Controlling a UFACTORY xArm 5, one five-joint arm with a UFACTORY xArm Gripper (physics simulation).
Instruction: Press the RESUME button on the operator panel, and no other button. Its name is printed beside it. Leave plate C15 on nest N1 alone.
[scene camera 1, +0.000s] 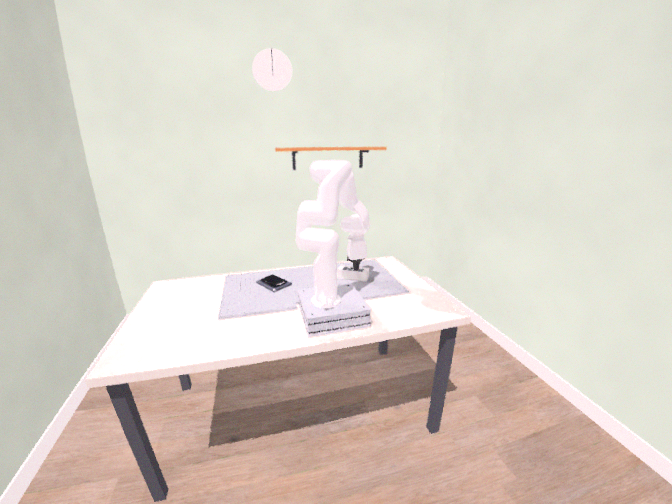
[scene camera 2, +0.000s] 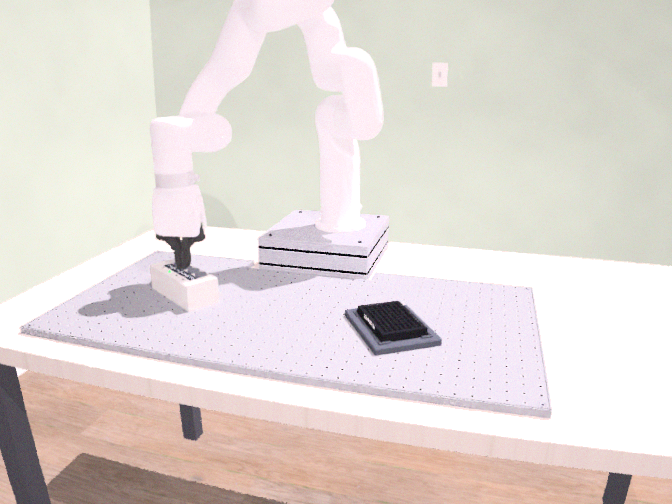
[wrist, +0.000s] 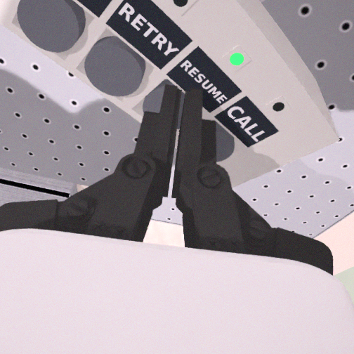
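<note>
The operator panel (scene camera 1: 347, 274) (scene camera 2: 201, 293) (wrist: 215, 25) is a pale box. In the wrist view the RESUME label (wrist: 203, 81) lies between RETRY (wrist: 148, 29) and CALL (wrist: 245, 122). A green lamp (wrist: 237, 59) (scene camera 2: 169, 271) is lit beside RESUME; the CALL lamp (wrist: 278, 106) is dark. My gripper (scene camera 1: 355, 268) (scene camera 2: 182, 265) (wrist: 179, 112) is shut and empty, its tips over the grey RESUME button (wrist: 154, 101), which they largely hide; contact cannot be made out. Black plate C15 (scene camera 1: 274, 280) (scene camera 2: 391, 320) sits on grey nest N1 (scene camera 2: 379, 348).
The panel and nest stand on a perforated board (scene camera 1: 244, 303) (scene camera 2: 260, 336) on the white table (scene camera 1: 162, 330) (scene camera 2: 607, 347). The arm's base block (scene camera 1: 337, 321) (scene camera 2: 314, 259) stands at the board's edge. The grey RETRY button (wrist: 115, 66) is close to the fingers, and the CALL button (wrist: 225, 144) is partly behind them.
</note>
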